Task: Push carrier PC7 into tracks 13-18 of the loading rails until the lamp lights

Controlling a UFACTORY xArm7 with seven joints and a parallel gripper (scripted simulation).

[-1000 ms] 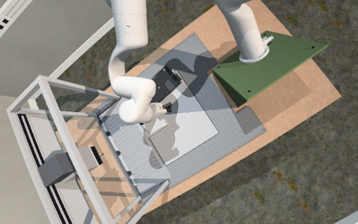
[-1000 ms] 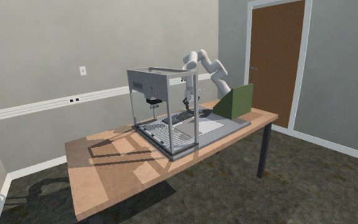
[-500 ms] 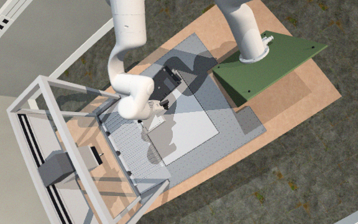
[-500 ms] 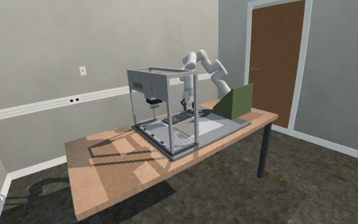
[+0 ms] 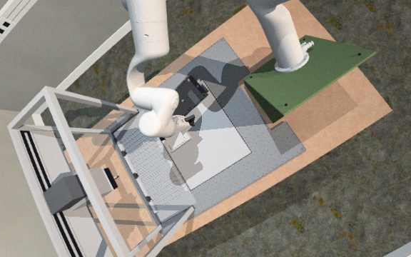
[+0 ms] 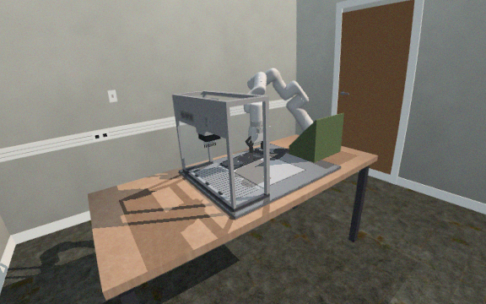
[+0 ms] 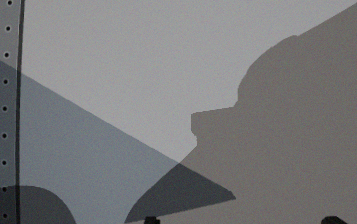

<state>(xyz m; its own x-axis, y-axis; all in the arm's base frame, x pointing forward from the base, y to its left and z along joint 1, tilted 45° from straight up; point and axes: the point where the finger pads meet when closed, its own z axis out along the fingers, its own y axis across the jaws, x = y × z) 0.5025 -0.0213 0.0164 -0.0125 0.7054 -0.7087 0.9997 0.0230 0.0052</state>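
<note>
The carrier PC7 is 14 cm to the right of my hand and 10 cm below it.
</note>
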